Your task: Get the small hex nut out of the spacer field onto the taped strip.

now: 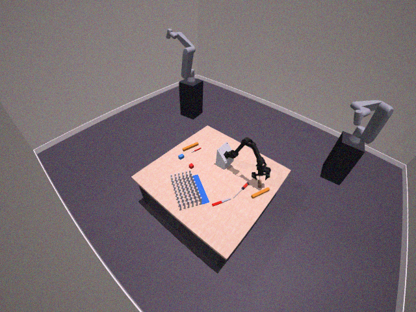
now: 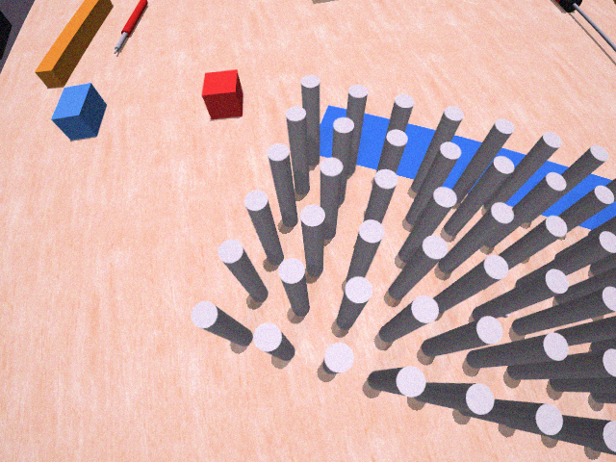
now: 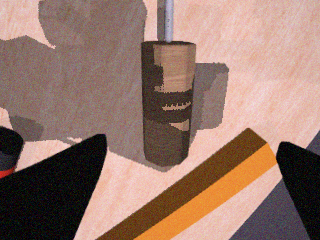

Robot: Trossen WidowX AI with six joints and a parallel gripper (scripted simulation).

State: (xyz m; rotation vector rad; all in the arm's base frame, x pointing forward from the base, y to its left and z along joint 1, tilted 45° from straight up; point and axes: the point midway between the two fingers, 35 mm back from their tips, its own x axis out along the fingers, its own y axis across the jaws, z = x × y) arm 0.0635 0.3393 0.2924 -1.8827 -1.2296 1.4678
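Now: the long tool 100 mm behind my gripper tip, 40 mm to the right of it and 70 mm below it. Also, from my gripper tip: hex nut (550 mm ahead, 570 mm to the right, 80 mm below); blue taped strip (400 mm ahead, 500 mm to the right, 80 mm below); red cube (210 mm ahead, 750 mm to the right, 60 mm below).
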